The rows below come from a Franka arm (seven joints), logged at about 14 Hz.
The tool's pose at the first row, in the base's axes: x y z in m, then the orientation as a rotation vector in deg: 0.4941, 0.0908, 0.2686, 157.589, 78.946, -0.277
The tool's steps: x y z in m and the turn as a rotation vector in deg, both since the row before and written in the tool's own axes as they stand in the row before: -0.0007, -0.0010, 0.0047, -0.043, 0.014, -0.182; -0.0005, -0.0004, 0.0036, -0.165, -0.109, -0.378; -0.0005, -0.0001, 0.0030, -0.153, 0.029, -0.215; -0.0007, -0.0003, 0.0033, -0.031, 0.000, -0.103; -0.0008, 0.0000, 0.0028, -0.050, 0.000, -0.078; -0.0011, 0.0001, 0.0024, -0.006, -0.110, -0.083; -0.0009, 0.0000, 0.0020, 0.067, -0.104, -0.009; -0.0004, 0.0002, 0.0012, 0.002, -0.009, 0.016
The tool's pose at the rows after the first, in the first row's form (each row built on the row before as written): 0.4930, 0.0906, 0.2639, 157.434, 79.183, -0.237; 0.4925, 0.0902, 0.2603, 156.998, 79.613, -0.292; 0.4922, 0.0897, 0.2573, 156.736, 79.856, -0.157; 0.4916, 0.0891, 0.2540, 156.639, 79.985, -0.141; 0.4912, 0.0883, 0.2512, 156.544, 80.073, -0.110; 0.4907, 0.0872, 0.2489, 156.439, 80.156, -0.261; 0.4902, 0.0863, 0.2469, 156.446, 80.167, -0.450; 0.4902, 0.0858, 0.2457, 156.455, 80.144, -0.463
